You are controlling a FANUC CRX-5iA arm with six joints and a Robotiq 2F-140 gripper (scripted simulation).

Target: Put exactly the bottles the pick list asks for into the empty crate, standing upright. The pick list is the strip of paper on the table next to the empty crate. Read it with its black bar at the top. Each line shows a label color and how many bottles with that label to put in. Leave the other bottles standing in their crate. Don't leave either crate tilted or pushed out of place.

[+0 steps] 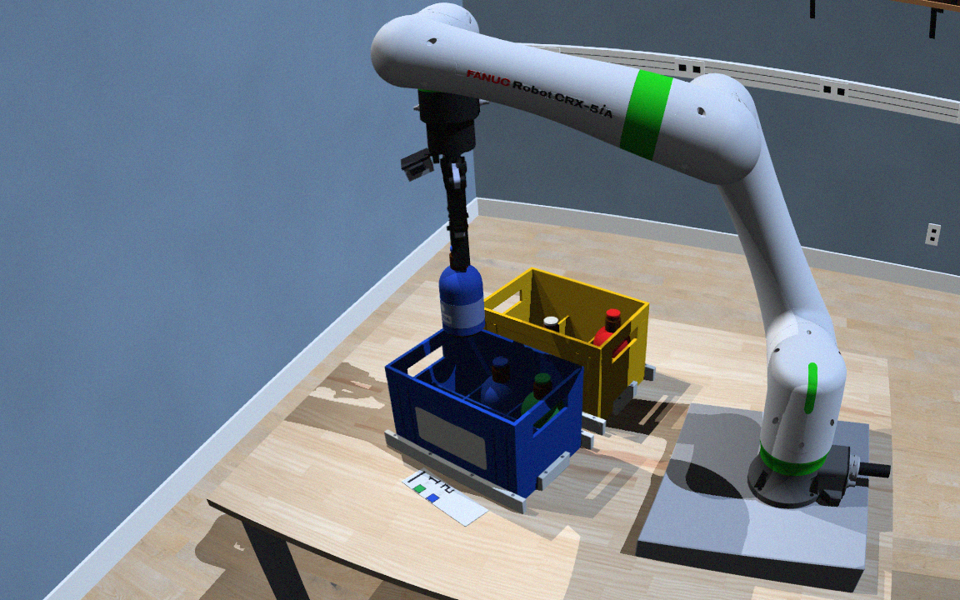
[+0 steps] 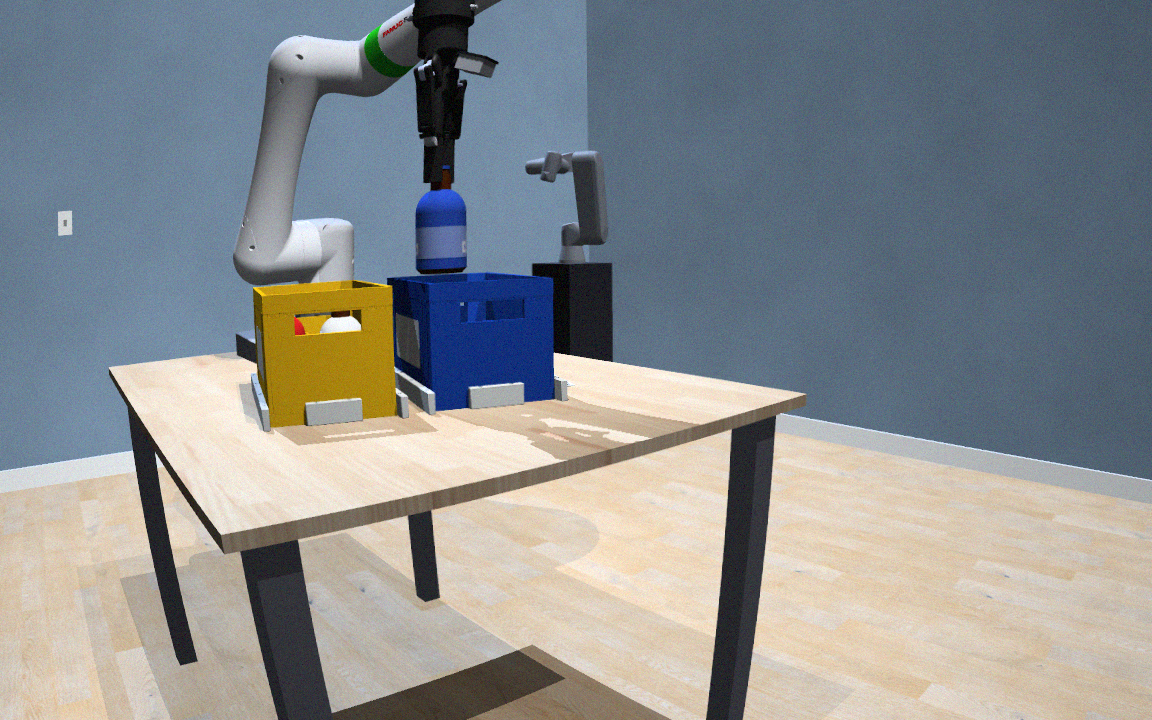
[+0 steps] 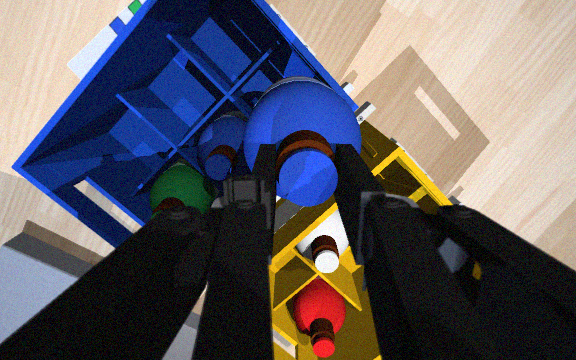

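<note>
My hand is 70 mm past the blue crate, 90 mm to the right of it and 270 mm above it. Also, from my hand: green-label bottle 160 mm behind, 60 mm to the left, 260 mm below; then yellow crate 130 mm behind, 150 mm to the right, 270 mm below; then white-label bottle 120 mm behind, 110 mm to the right, 260 mm below.
</note>
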